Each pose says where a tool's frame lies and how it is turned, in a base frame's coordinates. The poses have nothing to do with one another.
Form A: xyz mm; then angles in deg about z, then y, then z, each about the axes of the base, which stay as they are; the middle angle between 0 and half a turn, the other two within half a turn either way.
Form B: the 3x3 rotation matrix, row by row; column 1 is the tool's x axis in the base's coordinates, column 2 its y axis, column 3 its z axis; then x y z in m. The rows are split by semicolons. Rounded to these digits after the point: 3 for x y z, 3 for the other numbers.
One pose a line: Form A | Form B
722 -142 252 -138.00 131.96 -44.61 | -0.116 -0.840 0.529; -0.825 -0.215 -0.522; 0.553 -0.498 -0.669; 0.722 -0.142 0.252
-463 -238 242 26.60 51.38 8.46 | 0.486 -0.408 0.773; 0.525 0.843 0.115; -0.699 0.350 0.624; -0.463 -0.238 0.242
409 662 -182 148.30 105.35 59.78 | -0.341 0.805 0.485; 0.459 -0.308 0.833; 0.820 0.507 -0.265; 0.409 0.662 -0.182
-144 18 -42 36.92 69.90 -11.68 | 0.391 -0.040 0.920; 0.533 0.825 -0.190; -0.751 0.564 0.344; -0.144 0.018 -0.042
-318 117 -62 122.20 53.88 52.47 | -0.862 0.119 0.492; 0.266 -0.720 0.641; 0.430 0.684 0.589; -0.318 0.117 -0.062
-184 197 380 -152.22 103.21 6.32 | 0.252 -0.008 0.968; -0.441 -0.891 0.107; 0.861 -0.454 -0.229; -0.184 0.197 0.380
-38 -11 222 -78.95 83.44 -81.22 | -0.967 0.207 0.152; -0.171 -0.082 -0.982; -0.190 -0.975 0.114; -0.038 -0.011 0.222
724 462 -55 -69.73 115.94 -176.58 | 0.095 0.430 -0.898; 0.945 -0.321 -0.054; -0.312 -0.844 -0.437; 0.724 0.462 -0.055
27 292 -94 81.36 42.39 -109.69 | 0.893 0.387 -0.227; -0.438 0.637 -0.635; -0.101 0.667 0.739; 0.027 0.292 -0.094
